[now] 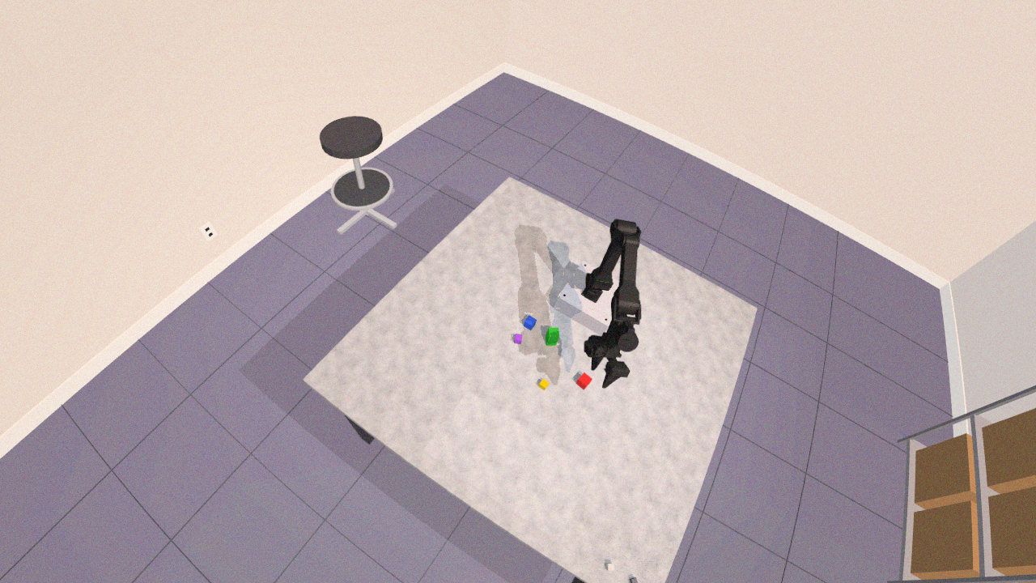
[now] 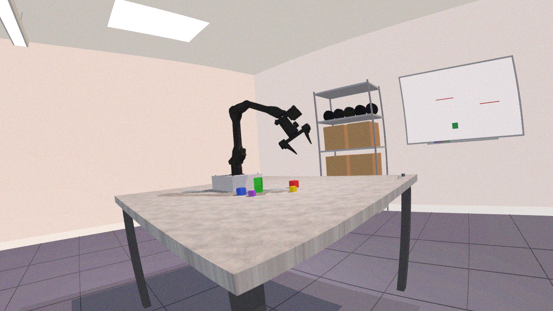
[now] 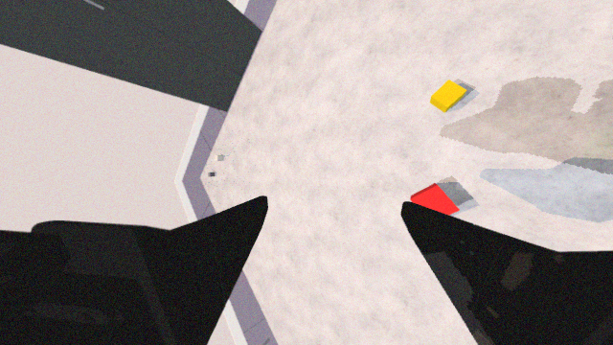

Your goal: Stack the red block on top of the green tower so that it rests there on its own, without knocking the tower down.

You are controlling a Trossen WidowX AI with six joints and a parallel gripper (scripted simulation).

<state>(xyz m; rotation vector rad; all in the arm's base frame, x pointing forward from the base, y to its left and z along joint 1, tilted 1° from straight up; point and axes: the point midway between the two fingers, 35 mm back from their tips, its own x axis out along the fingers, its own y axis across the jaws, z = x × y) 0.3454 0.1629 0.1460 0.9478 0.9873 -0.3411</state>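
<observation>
Now: the red block 18 cm below my gripper tip, 6 cm behind it and 3 cm to the right of it. Also, from my gripper tip: yellow block 18 cm below, 14 cm to the right, 3 cm ahead; purple block 31 cm to the right, 18 cm below, 7 cm behind; blue block 31 cm to the right, 18 cm below, 15 cm behind.
</observation>
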